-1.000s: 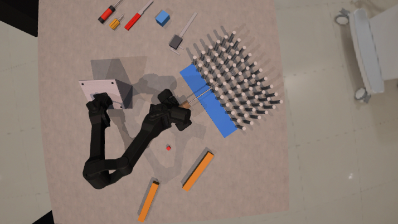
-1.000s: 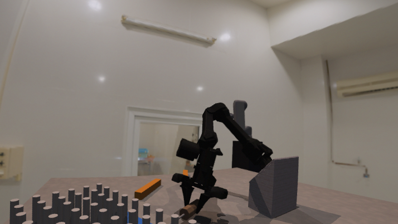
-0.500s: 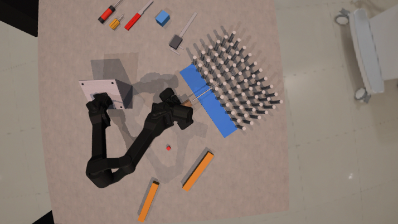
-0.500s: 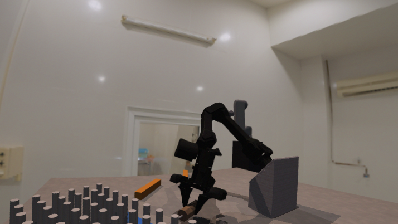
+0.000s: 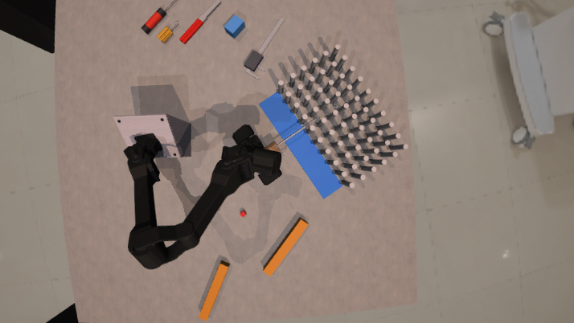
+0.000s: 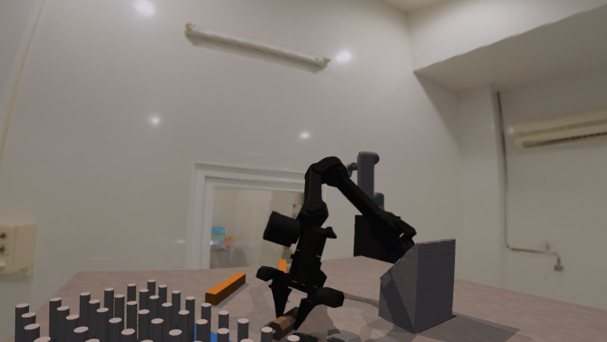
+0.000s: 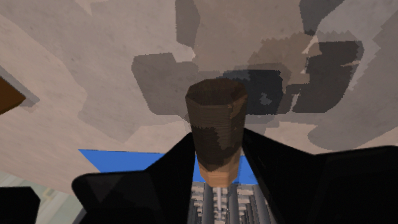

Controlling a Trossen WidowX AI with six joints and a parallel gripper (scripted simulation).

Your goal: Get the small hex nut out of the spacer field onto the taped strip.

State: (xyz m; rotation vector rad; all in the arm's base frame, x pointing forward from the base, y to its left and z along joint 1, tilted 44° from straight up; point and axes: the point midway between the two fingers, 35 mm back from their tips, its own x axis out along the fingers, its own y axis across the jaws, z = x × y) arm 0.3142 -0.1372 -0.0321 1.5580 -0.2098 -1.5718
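Now: gripper tip 120 mm short of the blue taped strip, 30 mm above it and 10 mm to the right of it. The rest, counted from my gripper tip: hex nut (250 mm ahead, 130 mm to the left, 30 mm below); red cube (190 mm to the right, 110 mm behind, 20 mm below); hook tool (90 mm ahead, 50 mm to the left).
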